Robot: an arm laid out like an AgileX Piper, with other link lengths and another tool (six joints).
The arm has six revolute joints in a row. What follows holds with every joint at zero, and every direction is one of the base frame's.
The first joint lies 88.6 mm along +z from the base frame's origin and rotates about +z.
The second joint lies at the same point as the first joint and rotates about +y.
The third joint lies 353 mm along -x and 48.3 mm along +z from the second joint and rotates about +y.
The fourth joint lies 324.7 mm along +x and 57.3 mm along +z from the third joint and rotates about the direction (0.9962, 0, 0.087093).
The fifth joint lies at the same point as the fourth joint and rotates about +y.
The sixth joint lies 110.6 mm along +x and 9.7 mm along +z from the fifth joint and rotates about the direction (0.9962, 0, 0.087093).
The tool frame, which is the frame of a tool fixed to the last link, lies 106.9 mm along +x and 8 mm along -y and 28.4 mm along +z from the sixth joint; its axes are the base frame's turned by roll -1.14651, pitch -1.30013 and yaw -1.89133 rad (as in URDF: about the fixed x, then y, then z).
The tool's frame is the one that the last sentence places.
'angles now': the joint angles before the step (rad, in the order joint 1, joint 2, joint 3, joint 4, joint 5, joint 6). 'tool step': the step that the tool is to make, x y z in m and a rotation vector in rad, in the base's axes. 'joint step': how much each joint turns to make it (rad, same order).
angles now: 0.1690 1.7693 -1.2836 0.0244 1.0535 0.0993
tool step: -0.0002 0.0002 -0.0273 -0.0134 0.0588 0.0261
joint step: -0.0001 0.0573 -0.0001 -0.0012 0.0035 -0.0257
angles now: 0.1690 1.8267 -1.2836 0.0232 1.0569 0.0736
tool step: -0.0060 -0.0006 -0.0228 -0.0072 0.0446 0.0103
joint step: 0.0001 0.0334 0.0222 0.0010 -0.0102 -0.0109
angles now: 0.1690 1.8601 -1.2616 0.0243 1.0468 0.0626
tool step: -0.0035 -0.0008 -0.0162 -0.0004 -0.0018 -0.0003
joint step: -0.0001 0.0098 0.0400 -0.0001 -0.0515 -0.0008
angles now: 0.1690 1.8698 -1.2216 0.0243 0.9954 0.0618
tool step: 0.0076 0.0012 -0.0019 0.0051 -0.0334 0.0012
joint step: 0.0000 0.0042 0.0030 0.0000 -0.0410 -0.0020
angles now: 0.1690 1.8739 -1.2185 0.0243 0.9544 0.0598
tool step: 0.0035 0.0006 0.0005 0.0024 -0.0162 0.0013
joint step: 0.0001 -0.0001 0.0001 -0.0001 -0.0164 -0.0015
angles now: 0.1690 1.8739 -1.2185 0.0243 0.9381 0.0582
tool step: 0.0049 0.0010 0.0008 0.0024 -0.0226 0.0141
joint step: 0.0000 0.0000 0.0001 0.0000 -0.0224 -0.0146
